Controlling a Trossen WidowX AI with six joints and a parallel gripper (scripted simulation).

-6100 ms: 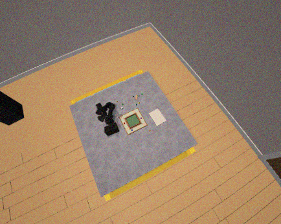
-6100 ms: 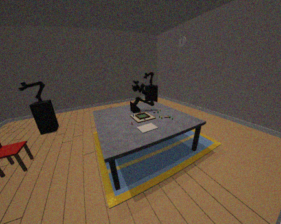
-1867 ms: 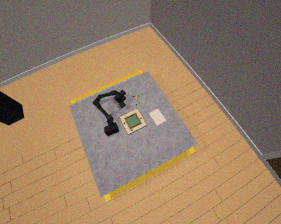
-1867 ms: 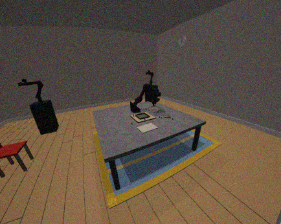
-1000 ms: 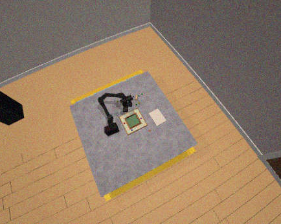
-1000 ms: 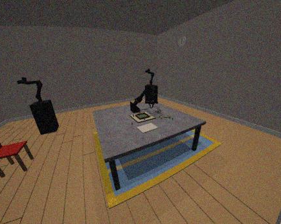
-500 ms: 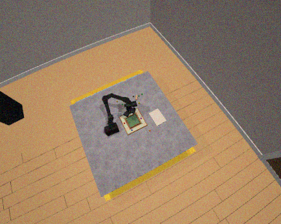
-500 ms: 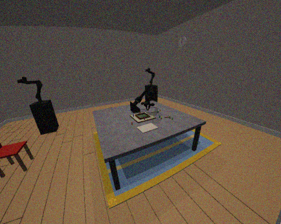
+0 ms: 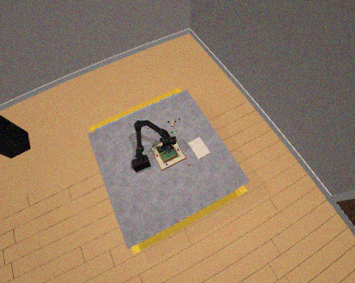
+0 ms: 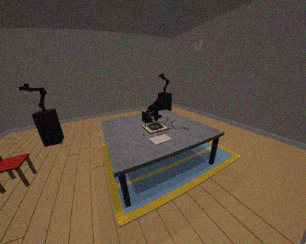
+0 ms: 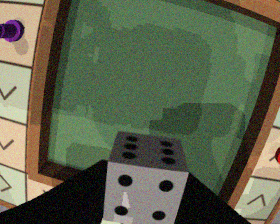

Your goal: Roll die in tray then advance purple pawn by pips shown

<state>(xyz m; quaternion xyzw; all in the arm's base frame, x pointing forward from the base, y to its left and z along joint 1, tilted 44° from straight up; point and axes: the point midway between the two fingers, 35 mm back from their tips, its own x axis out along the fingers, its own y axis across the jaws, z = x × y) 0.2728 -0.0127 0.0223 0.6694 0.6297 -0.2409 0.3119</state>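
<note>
My gripper tip is now 110 mm short of the purple pawn, 40 mm to the left of it and 60 mm above it. The rest, counted from my gripper tip: white die right at my gripper tip; green felt tray 10 mm to the right, 80 mm below; red pawn 120 mm behind, 10 mm to the left, 60 mm below.
</note>
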